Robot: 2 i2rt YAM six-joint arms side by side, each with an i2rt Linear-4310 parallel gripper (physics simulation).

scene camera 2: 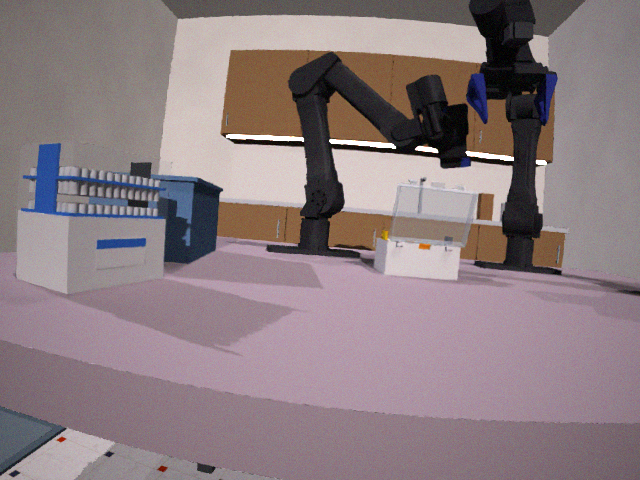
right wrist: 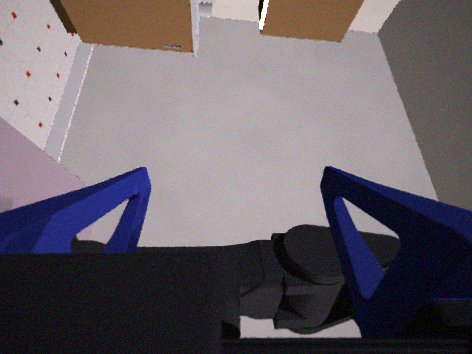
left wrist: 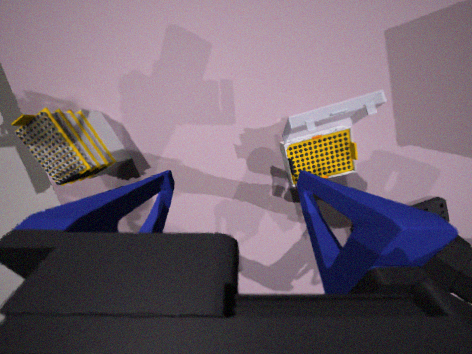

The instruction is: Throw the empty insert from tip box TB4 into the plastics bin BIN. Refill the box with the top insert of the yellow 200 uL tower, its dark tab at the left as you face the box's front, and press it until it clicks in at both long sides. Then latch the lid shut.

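Places are measured from the left arm's base along level axes (x ahead, y left, z up), in metres.
Pixels of known places: left gripper, fingertip midpoint: (scene camera 2: 515, 122) (left wrist: 235, 177); right gripper, fingertip midpoint: (scene camera 2: 462, 141) (right wrist: 235, 176); left arm's base at its link origin: (scene camera 2: 517, 269); right arm's base at its link origin: (scene camera 2: 312, 253).
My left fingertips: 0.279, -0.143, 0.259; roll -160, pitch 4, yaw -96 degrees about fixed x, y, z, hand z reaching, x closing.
Observation:
Ahead of a thing's pixels: the offset from my left fingertips to its top centre, as dx, dy, dz. "pt": to the spot under its first point.
The white tip box (scene camera 2: 419, 263) stands on the table with its clear lid @[+0.026, -0.131, -0.113] (scene camera 2: 434, 214) (left wrist: 337, 111) open. A yellow insert @[-0.035, -0.141, -0.193] (left wrist: 324, 154) with dark holes sits in the box, a yellow tab at its right edge in the left wrist view. The tower of yellow inserts @[+0.034, +0.325, -0.133] (left wrist: 52, 145) stands at the left of that view. My left gripper (scene camera 2: 514, 122) (left wrist: 235, 177) is open and empty, high above the table, with the box and tower beyond its fingers. My right gripper (scene camera 2: 461, 162) (right wrist: 235, 176) is open and empty, pointing at the grey floor. No container is identifiable as BIN.
A blue container @[+0.029, -0.564, -0.139] (scene camera 2: 192, 222) stands at the left behind a white box @[+0.277, -0.489, -0.135] (scene camera 2: 116, 271) carrying a blue rack @[pt +0.337, -0.491, -0.166] (scene camera 2: 48, 178) of white-capped items. Both arm bases stand at the table's far side. Brown cabinets (scene camera 2: 268, 95) line the back wall.

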